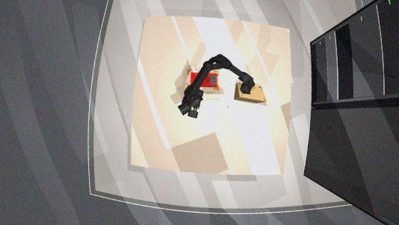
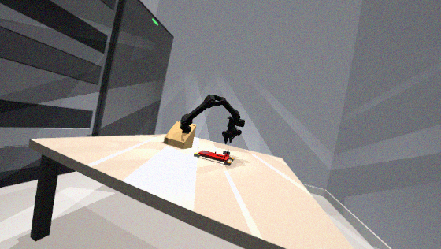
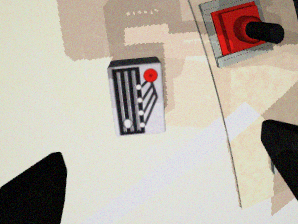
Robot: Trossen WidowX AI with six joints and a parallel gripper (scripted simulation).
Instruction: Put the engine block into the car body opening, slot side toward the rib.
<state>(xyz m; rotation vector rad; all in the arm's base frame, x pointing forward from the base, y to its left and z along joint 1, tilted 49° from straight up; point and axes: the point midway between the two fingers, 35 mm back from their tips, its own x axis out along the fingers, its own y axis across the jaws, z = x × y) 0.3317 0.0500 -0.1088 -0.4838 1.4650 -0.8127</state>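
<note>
Right now the engine block is 20 mm to the left of my gripper tip and 80 mm below it.
</note>
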